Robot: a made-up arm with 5 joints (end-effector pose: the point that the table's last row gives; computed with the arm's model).
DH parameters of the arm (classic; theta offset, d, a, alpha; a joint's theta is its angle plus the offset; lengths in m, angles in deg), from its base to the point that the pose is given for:
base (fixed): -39.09 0 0.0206 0
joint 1: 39.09 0.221 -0.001 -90
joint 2: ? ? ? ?
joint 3: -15.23 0 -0.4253 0
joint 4: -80.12 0.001 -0.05 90
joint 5: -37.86 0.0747 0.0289 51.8
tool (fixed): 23.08 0.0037 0 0
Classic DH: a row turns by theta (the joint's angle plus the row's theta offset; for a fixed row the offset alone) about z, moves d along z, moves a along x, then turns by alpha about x.
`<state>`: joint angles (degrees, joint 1 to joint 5).
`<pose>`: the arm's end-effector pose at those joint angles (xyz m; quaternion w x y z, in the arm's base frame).
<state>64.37 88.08 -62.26 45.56 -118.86</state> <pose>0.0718 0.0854 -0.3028 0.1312 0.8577 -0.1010 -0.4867</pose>
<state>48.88 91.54 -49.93 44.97 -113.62</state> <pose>0.0108 -0.0345 -0.2555 0.1787 0.7914 -0.2820 -0.5121</pose>
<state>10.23 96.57 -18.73 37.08 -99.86</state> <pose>-0.2003 -0.0686 -0.0304 0.2305 0.5225 -0.5801 -0.5808</pose>
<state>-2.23 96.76 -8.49 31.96 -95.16</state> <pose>-0.2318 -0.0215 0.0535 0.2231 0.4332 -0.6364 -0.5980</pose>
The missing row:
joint 2: -84.66 0 0.2792 0
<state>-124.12 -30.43 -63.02 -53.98 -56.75</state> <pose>-0.1691 -0.2370 0.6666 0.1244 0.1036 0.1337 0.9777</pose>
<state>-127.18 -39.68 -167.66 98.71 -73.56</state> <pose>0.2156 0.2913 0.8747 0.2066 0.0576 -0.2264 0.9501</pose>
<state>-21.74 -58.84 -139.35 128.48 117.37</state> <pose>-0.2881 0.1394 0.7749 0.1654 0.8910 0.4191 0.0552</pose>
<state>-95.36 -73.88 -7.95 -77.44 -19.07</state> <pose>-0.0234 -0.1672 0.4209 0.3690 0.1001 -0.2903 -0.8772</pose>
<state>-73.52 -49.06 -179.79 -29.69 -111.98</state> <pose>-0.1784 0.6054 0.5838 0.3335 -0.0699 0.7920 0.5066</pose>
